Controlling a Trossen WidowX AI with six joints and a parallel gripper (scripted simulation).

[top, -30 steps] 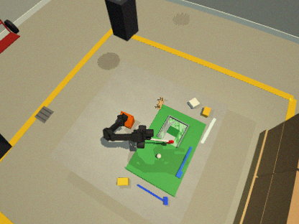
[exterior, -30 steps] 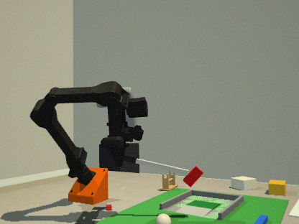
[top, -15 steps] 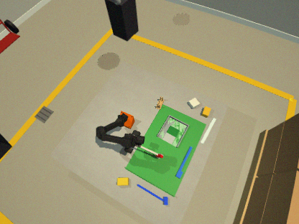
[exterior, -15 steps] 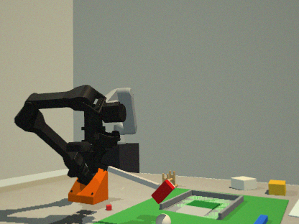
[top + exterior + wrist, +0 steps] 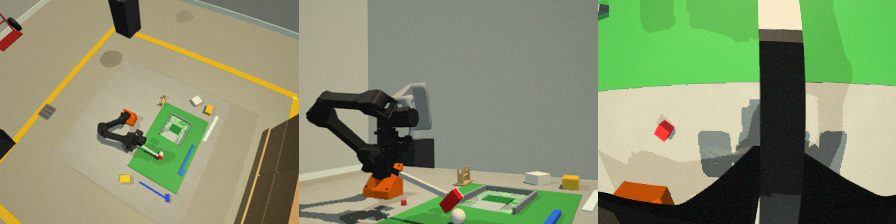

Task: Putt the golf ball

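Now: gripper tip 5 cm past the small red cube, 12 cm to the right of it and 11 cm above it. From my gripper tip the other things lie so: red putter (12 cm ahead, 2 cm to the left, 1 cm below); green mat (24 cm ahead, 19 cm to the left, 12 cm below); white golf ball (22 cm ahead, 6 cm to the left, 10 cm below).
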